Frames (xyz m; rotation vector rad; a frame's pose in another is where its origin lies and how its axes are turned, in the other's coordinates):
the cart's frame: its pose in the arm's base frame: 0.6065 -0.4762 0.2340 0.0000 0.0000 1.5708
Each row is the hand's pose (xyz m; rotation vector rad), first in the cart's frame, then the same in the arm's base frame.
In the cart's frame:
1: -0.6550 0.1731 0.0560 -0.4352 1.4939 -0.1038
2: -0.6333 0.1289 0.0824 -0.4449 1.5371 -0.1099
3: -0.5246 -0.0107 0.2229 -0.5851 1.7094 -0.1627
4: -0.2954 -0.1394 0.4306 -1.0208 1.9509 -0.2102
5: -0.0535 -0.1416 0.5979 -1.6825 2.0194 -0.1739
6: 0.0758 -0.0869 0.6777 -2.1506 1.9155 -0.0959
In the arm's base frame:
1: 0.4334 -1.1312 0.2900 -1.4645 0.8037 1.1186
2: 0.4776 -1.1095 0.3164 -1.5015 0.8274 1.0922
3: 0.6172 -1.0008 0.4569 -1.7145 0.8401 0.9386
4: 0.7459 -0.7716 0.6646 -2.1715 0.6796 0.6570
5: 0.7481 -0.5297 0.8319 -2.6566 0.2418 0.3654
6: 0.6934 -0.4004 0.9117 -2.8993 -0.1676 0.2003

